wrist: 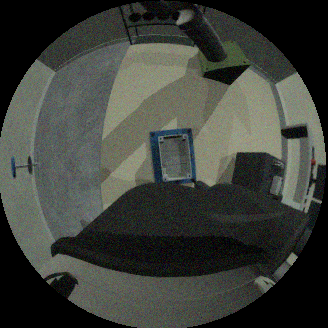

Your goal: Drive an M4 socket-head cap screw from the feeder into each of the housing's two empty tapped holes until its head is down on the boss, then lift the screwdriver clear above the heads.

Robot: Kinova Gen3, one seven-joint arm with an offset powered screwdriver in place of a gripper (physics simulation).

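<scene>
The grey open-topped housing (174, 156) sits on a blue plate (155, 161) near the middle of the wrist view. Light bosses show at its corners; whether screw heads are on them is too small and grainy to tell. A dark box (248, 167) with a pale panel, which looks like the feeder, stands to the right of the housing. The dark body of my screwdriver (175, 215) fills the lower part of the view, its upper edge by the near edge of the blue plate. Its bit tip and any screw on it cannot be made out.
A green block (226, 63) with the dark arm link (204, 35) above it stands at the upper right. A black rack (126, 25) is at the top edge. A dark block (295, 131) is at the far right. A blue disc on a stem (13, 167) is at the far left.
</scene>
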